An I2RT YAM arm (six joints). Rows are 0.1 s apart.
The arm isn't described. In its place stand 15 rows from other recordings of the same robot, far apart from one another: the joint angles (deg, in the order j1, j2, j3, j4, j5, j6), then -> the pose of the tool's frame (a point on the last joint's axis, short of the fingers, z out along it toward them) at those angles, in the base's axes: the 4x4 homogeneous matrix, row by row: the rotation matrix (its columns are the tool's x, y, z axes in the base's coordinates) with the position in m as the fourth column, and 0 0 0 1 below.
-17.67 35.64 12.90 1.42 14.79 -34.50 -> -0.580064, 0.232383, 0.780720, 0.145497; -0.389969, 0.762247, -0.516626, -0.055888; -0.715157, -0.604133, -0.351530, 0.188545; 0, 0, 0, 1
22.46 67.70 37.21 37.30 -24.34 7.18 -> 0.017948, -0.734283, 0.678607, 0.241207; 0.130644, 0.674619, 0.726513, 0.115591; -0.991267, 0.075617, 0.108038, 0.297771; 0, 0, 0, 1
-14.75 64.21 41.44 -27.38 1.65 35.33 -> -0.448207, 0.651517, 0.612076, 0.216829; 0.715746, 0.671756, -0.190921, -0.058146; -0.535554, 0.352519, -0.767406, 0.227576; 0, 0, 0, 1
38.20 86.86 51.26 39.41 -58.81 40.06 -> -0.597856, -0.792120, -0.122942, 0.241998; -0.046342, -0.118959, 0.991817, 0.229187; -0.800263, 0.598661, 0.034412, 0.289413; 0, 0, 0, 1
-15.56 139.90 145.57 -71.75 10.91 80.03 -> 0.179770, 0.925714, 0.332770, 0.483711; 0.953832, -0.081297, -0.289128, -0.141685; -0.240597, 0.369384, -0.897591, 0.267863; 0, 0, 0, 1
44.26 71.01 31.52 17.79 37.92 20.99 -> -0.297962, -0.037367, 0.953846, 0.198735; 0.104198, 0.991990, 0.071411, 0.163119; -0.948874, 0.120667, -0.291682, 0.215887; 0, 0, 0, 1
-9.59 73.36 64.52 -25.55 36.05 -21.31 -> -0.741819, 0.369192, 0.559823, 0.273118; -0.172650, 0.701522, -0.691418, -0.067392; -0.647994, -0.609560, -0.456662, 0.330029; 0, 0, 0, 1
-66.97 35.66 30.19 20.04 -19.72 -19.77 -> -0.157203, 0.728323, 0.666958, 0.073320; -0.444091, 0.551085, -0.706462, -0.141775; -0.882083, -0.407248, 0.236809, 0.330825; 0, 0, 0, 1
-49.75 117.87 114.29 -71.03 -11.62 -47.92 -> -0.946718, 0.015501, 0.321689, 0.277215; -0.006859, 0.997644, -0.068259, -0.316361; -0.321989, -0.066829, -0.944382, 0.286498; 0, 0, 0, 1
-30.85 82.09 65.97 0.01 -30.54 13.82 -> -0.225941, 0.078794, 0.970949, 0.297947; 0.374596, 0.927111, 0.011933, -0.156893; -0.899238, 0.366410, -0.238988, 0.335565; 0, 0, 0, 1
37.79 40.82 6.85 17.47 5.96 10.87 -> -0.320515, -0.478930, 0.817249, 0.130149; -0.011186, 0.864619, 0.502303, 0.096241; -0.947178, 0.151854, -0.282480, 0.167865; 0, 0, 0, 1
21.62 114.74 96.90 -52.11 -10.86 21.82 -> -0.967555, -0.067073, 0.243593, 0.387461; 0.009186, 0.954143, 0.299212, 0.160779; -0.252492, 0.291742, -0.922570, 0.232969; 0, 0, 0, 1
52.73 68.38 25.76 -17.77 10.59 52.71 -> -0.897557, -0.021739, 0.440363, 0.124804; 0.111896, 0.954851, 0.275206, 0.153204; -0.426464, 0.296288, -0.854600, 0.142424; 0, 0, 0, 1
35.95 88.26 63.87 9.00 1.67 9.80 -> -0.307717, -0.519285, 0.797279, 0.296532; -0.012991, 0.840152, 0.542195, 0.213767; -0.951389, 0.156485, -0.265275, 0.301771; 0, 0, 0, 1
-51.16 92.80 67.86 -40.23 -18.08 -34.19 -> -0.840963, 0.225031, 0.492081, 0.212827; 0.192671, 0.974347, -0.116300, -0.246709; -0.505628, -0.002994, -0.862746, 0.230410; 0, 0, 0, 1
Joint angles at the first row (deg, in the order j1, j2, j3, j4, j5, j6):
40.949 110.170 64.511 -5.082 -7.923 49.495
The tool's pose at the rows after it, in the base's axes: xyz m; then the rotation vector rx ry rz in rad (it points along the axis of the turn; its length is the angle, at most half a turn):
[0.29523 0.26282 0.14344 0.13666 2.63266 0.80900]
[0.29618 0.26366 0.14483 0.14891 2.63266 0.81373]
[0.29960 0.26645 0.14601 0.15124 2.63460 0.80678]
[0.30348 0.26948 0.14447 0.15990 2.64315 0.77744]
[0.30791 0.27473 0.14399 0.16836 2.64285 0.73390]
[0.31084 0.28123 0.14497 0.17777 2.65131 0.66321]
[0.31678 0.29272 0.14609 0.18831 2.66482 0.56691]
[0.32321 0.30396 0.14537 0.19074 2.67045 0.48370]
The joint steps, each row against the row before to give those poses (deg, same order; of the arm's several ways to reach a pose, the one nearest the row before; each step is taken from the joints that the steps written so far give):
0.000 0.109 0.000 0.590 -0.175 0.328
0.000 0.065 0.435 -0.283 -0.022 0.546
0.000 0.723 1.425 -0.920 0.219 0.000
0.044 1.223 1.680 -1.397 0.918 0.001
0.306 1.441 2.273 -1.640 1.858 -0.022
0.633 1.422 2.929 -3.279 2.710 0.043
0.897 2.756 5.226 -5.114 3.497 0.197
0.743 3.013 5.068 -4.197 3.038 0.000

